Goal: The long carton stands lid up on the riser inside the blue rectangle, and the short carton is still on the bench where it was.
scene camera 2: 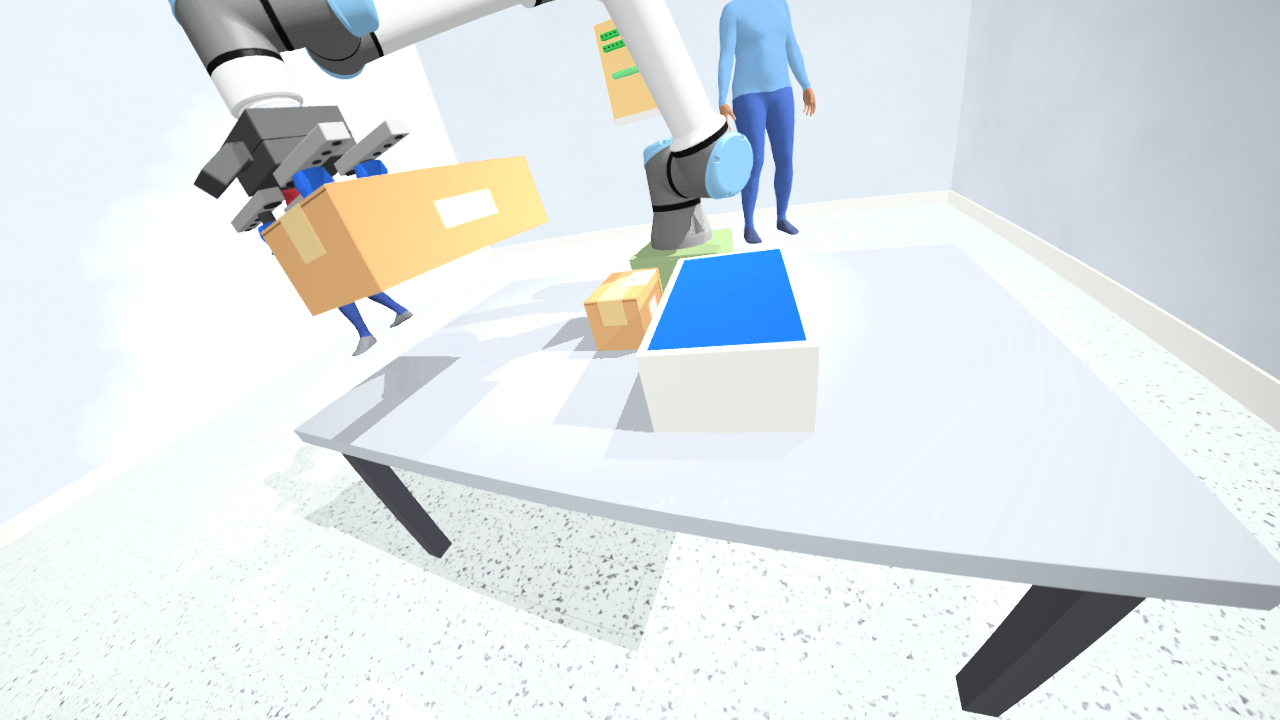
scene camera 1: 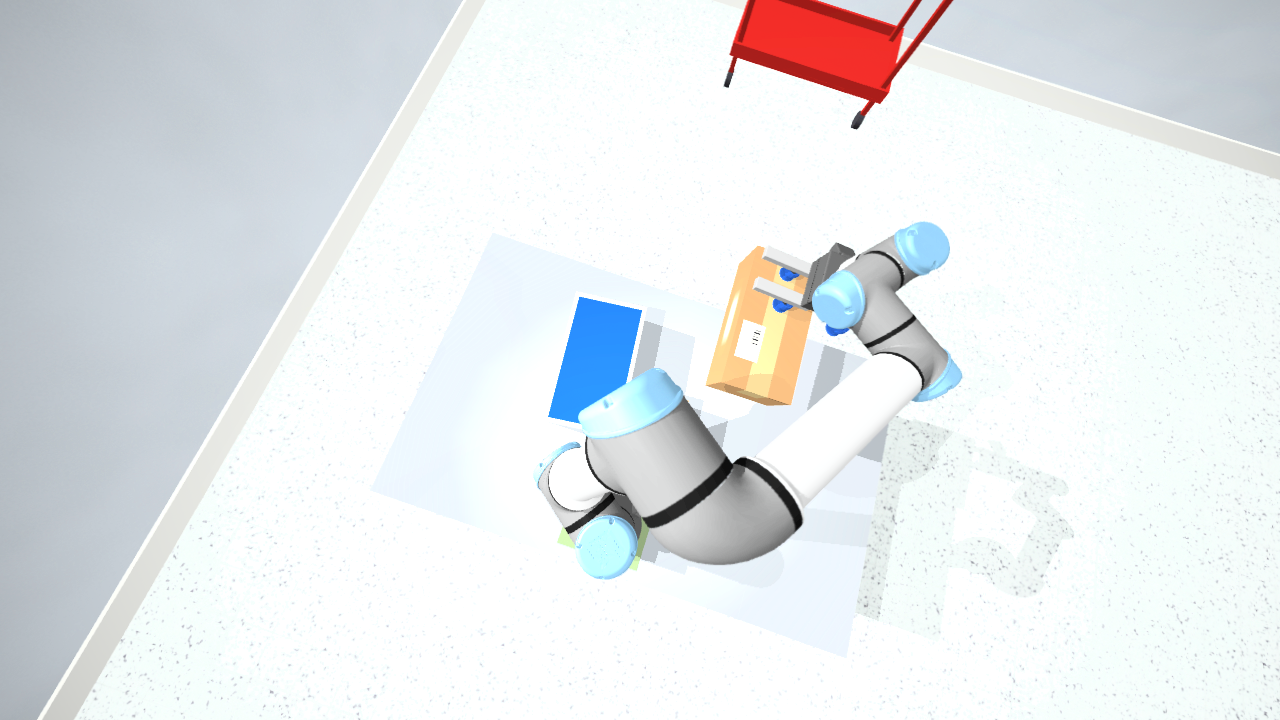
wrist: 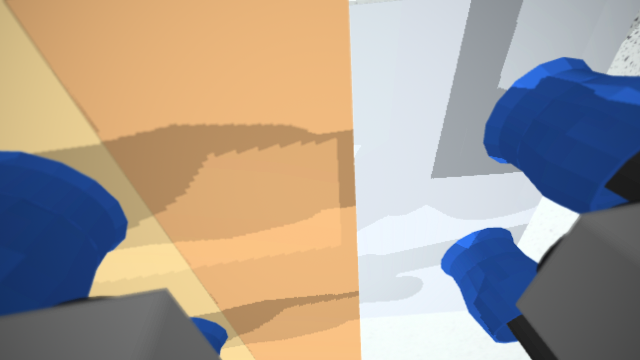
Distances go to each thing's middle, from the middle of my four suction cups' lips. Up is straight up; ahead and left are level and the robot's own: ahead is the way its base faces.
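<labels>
The long carton [scene camera 2: 348,240] is 70 mm behind my suction cup, 80 mm to the left of it and 50 mm below it. As for the short carton [scene camera 2: 620,310], that's 220 mm to the left of my suction cup, 320 mm behind it and 310 mm below it.
</labels>
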